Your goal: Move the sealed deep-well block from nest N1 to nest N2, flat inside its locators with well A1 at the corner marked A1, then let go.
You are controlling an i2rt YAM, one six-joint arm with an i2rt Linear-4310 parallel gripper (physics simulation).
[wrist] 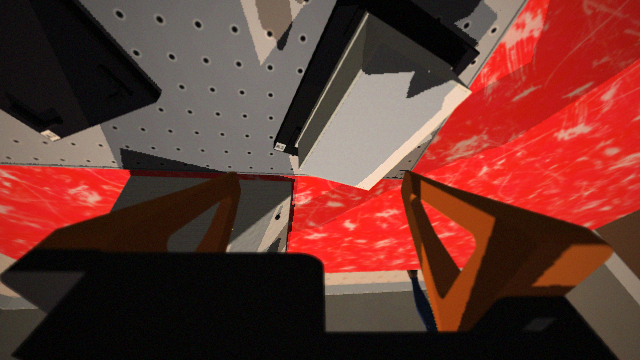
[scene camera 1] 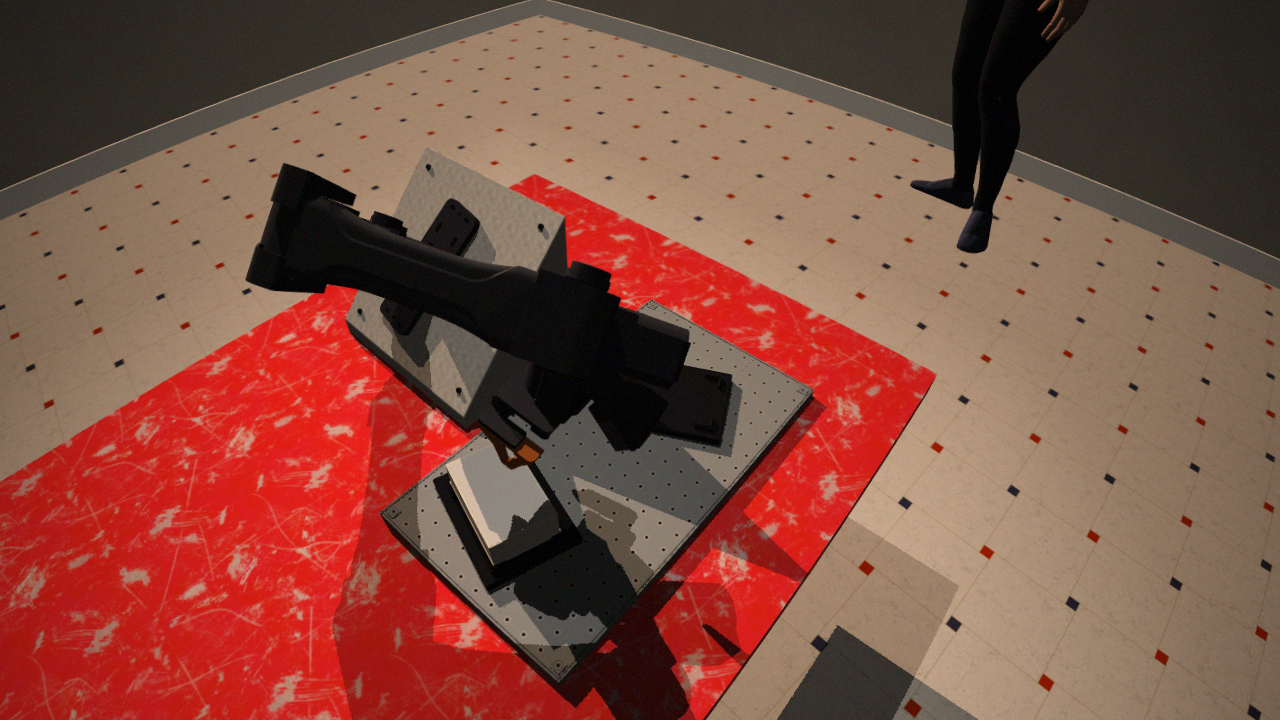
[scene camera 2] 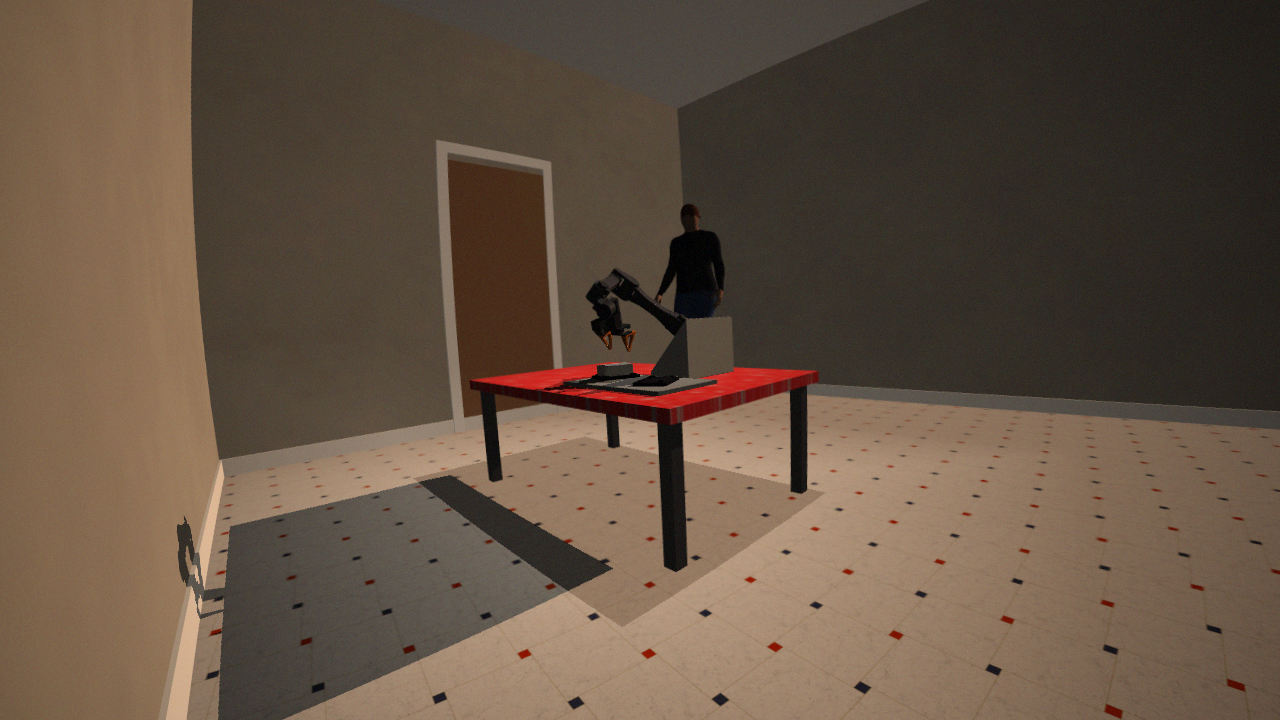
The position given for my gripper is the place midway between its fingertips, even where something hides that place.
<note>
My gripper (scene camera 1: pixel 535 436) is open and holds nothing. Also in view: a pale block (scene camera 1: pixel 510 513). I also see a grey perforated plate (scene camera 1: pixel 632 508).
The pale block shows as well in the wrist view (wrist: pixel 386 93). My gripper also shows in the wrist view (wrist: pixel 320 180). The grey perforated plate also shows in the wrist view (wrist: pixel 226 82) and in scene camera 2 (scene camera 2: pixel 622 384).
</note>
